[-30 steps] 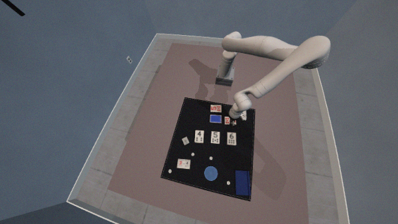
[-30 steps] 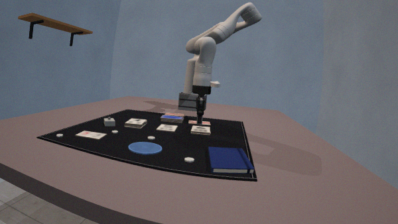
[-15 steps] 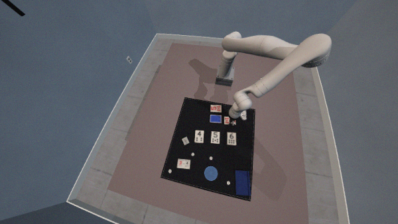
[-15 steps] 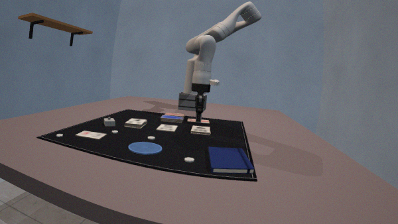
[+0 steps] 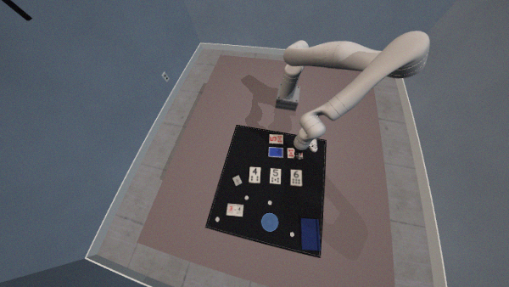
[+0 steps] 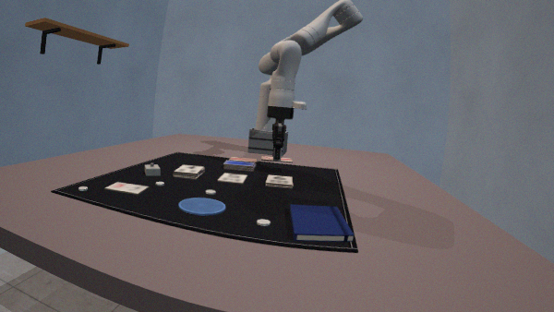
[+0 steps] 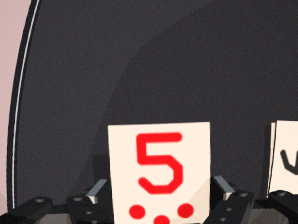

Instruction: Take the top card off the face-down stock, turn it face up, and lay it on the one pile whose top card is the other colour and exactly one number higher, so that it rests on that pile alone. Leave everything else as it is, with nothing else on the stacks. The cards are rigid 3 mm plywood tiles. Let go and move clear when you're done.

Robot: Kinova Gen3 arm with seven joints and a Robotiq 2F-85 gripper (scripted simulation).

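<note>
The black mat lies 160 mm ahead of my hand, 140 mm to the right of it and 60 mm below it. Round my hand: blue disc: 370 mm ahead, 140 mm to the right, 50 mm below; then grey block: 170 mm ahead, 330 mm to the right, 30 mm below; then blue book: 420 mm ahead, 60 mm to the left, 40 mm below.
</note>
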